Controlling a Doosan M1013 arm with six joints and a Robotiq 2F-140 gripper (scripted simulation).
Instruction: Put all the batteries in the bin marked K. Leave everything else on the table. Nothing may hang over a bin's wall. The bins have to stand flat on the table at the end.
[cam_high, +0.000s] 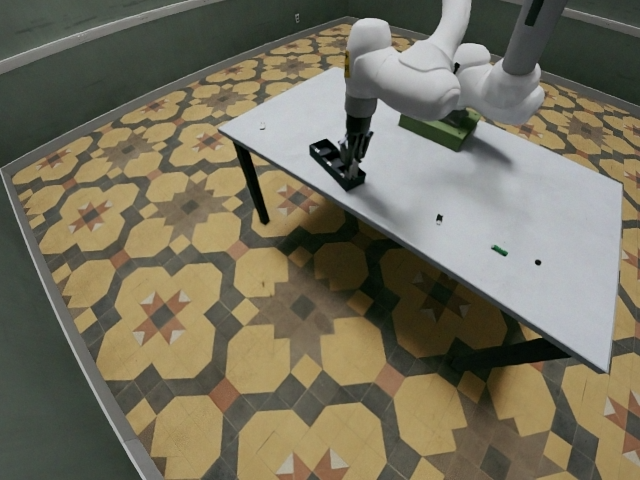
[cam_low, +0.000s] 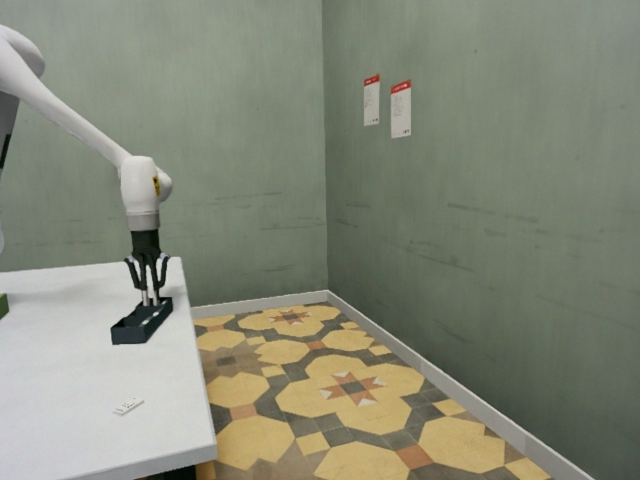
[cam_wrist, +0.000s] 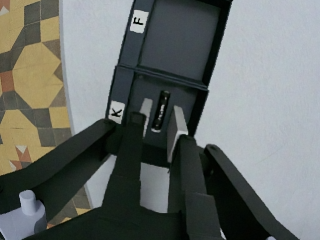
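Right now my hand is 55 cm to the right of the green piece, 4 cm past it and 4 cm above it. From my hand the other things lie so: white flat piece (52 cm to the right, 4 cm below, 4 cm behind); then black bin tray (8 cm to the right, 3 cm below, 2 cm behind).
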